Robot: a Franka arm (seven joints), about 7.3 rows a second.
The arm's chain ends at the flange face. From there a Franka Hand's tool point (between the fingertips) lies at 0.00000 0.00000 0.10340 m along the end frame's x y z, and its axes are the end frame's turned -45 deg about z.
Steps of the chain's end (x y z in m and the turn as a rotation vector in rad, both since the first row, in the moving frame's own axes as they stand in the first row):
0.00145 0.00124 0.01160 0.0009 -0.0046 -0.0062
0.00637 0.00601 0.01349 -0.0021 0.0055 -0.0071
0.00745 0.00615 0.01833 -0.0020 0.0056 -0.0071
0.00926 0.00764 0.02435 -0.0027 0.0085 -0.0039
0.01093 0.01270 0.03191 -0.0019 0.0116 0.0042
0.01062 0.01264 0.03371 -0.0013 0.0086 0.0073
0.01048 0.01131 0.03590 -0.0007 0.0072 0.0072
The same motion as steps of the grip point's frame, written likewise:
-0.00012 0.00150 0.01160 0.0039 -0.0026 -0.0062
0.00051 0.00931 0.01349 -0.0054 0.0024 -0.0071
0.00118 0.01017 0.01833 -0.0054 0.0025 -0.0071
0.00157 0.01277 0.02435 -0.0079 0.0041 -0.0039
-0.00054 0.01770 0.03190 -0.0095 0.0069 0.0042
-0.00090 0.01717 0.03371 -0.0070 0.0052 0.0073
-0.00011 0.01599 0.03590 -0.0056 0.0046 0.0072

